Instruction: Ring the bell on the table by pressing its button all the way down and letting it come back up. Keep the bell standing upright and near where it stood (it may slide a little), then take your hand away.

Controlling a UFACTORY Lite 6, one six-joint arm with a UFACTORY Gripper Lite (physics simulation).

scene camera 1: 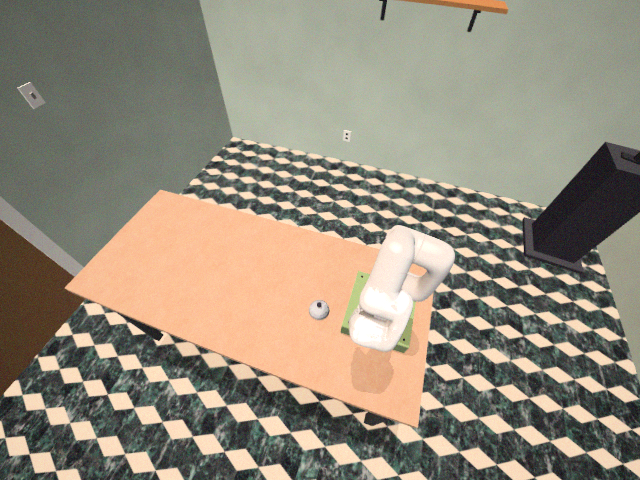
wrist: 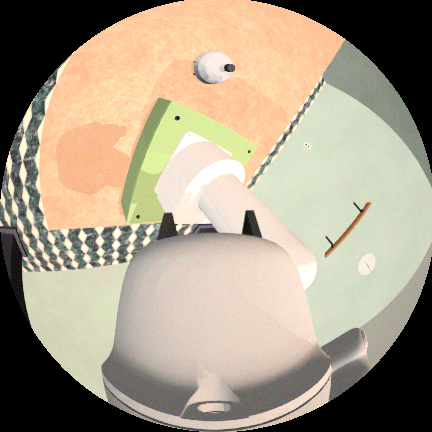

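Seen in the pictures: hand at its tool point: (wrist: 209, 236); arm's base at its link origin: (wrist: 194, 167).
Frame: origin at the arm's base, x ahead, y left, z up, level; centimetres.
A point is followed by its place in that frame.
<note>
A small silver-grey bell (scene camera 1: 318, 310) @[x 20.1, y 8.3, z -3.1 cm] (wrist: 212, 68) @[x 18.9, y 8.1, z -3.3 cm] with a black button on top stands upright on the orange table (scene camera 1: 222, 273) @[x 67.2, y 7.9, z -7.4 cm] (wrist: 105, 95) @[x 6.6, y 21.6, z -7.4 cm], a little left of the robot's green base plate in the scene view. In the wrist view my gripper (wrist: 209, 214) @[x 3.8, y 14.7, z 19.4 cm] shows two dark fingers wide apart with nothing between them; it is open. It is high up and away from the bell, over the base area. In the scene view the fingers are hidden behind the white arm.
The green base plate (scene camera 1: 353, 304) @[x 8.1, y 1.9, z 0.0 cm] (wrist: 150, 145) @[x 1.6, y 10.9, z -0.1 cm] carries the white arm (scene camera 1: 392, 263) @[x 1.0, y 13.2, z 50.0 cm] (wrist: 250, 215) @[x 5.8, y 13.7, z 19.9 cm] near the table's right end. A tall dark cabinet (scene camera 1: 584, 206) stands on the floor at the right. An orange shelf (scene camera 1: 454, 4) (wrist: 350, 229) hangs on the wall.
</note>
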